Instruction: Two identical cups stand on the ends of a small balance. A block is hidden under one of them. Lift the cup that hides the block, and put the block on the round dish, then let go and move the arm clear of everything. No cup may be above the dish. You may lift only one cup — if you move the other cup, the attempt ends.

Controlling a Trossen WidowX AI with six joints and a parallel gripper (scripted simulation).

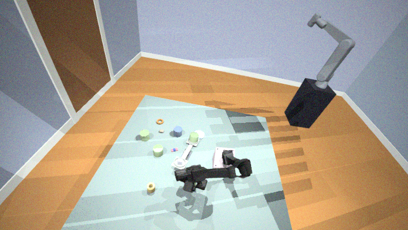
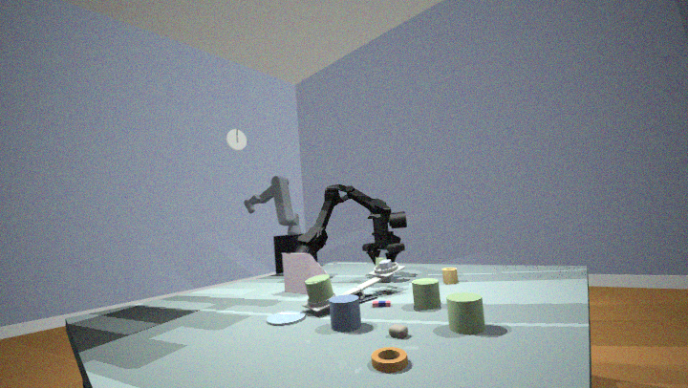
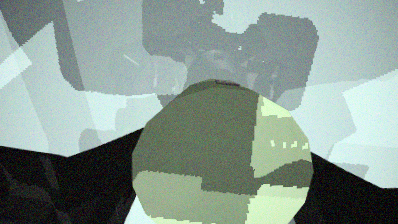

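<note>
The grey block lies 90 mm ahead of my gripper tip, 140 mm to the right of it and 40 mm above it. Round my gripper tip: small balance (60 mm ahead, 260 mm to the right, 10 mm below); then pale round dish (20 mm behind, 480 mm to the right, 40 mm below); then red-and-blue eraser (160 mm ahead, 280 mm to the right, 40 mm below).
</note>
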